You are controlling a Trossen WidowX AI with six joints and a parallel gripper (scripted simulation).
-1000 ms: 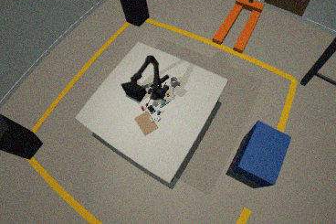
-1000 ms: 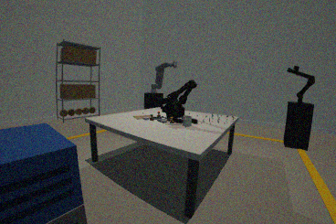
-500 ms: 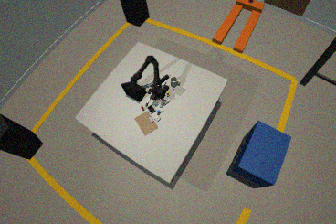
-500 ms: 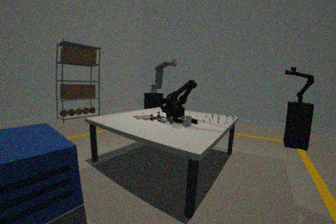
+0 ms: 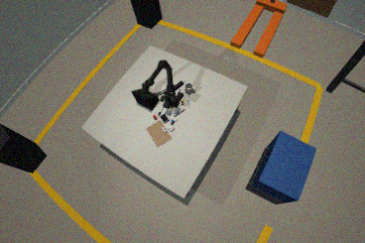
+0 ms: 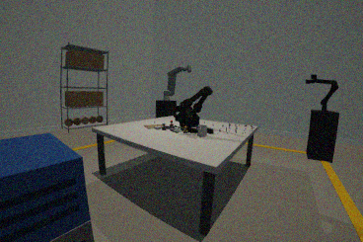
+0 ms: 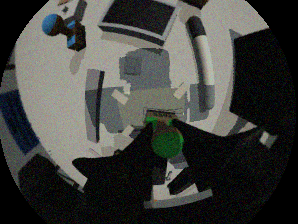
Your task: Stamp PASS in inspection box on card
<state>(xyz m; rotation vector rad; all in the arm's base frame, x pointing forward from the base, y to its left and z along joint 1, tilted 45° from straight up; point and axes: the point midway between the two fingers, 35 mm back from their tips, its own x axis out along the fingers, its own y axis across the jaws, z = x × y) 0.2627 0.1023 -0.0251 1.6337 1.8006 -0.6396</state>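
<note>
Right now the light cylinder is 6 cm behind my gripper tip, 9 cm to the right of it and 2 cm below it. Also, from my gripper tip: blue stamp: 12 cm ahead, 14 cm to the right, 1 cm below; then green stamp: right at my gripper tip; then dark ink pad: 2 cm ahead, 14 cm to the right, 2 cm below.
</note>
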